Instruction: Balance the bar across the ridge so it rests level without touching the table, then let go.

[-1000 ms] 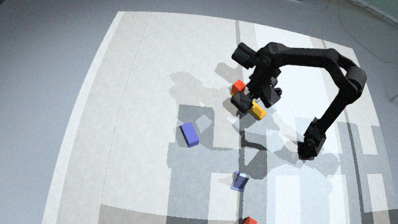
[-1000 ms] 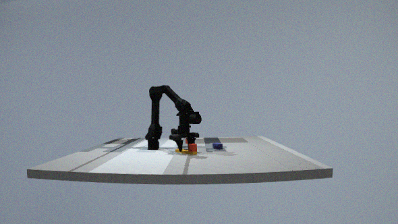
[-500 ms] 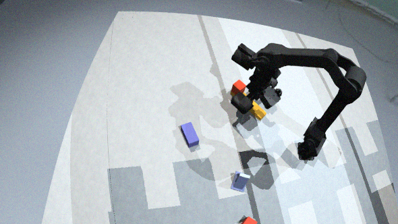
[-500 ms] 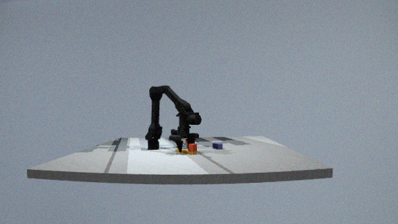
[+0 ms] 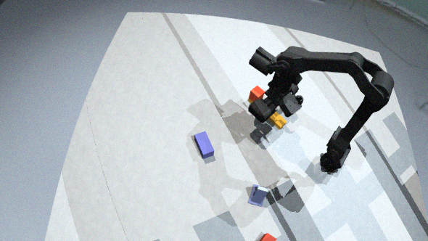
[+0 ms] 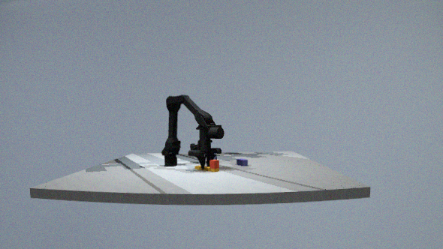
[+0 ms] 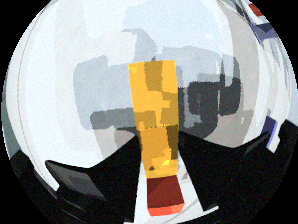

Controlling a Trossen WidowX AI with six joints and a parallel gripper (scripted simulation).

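Right now the red block is 420 mm to the left of my gripper tip and 10 mm above it. Round my gripper tip: purple block: 190 mm ahead, 140 mm to the left, 10 mm above.
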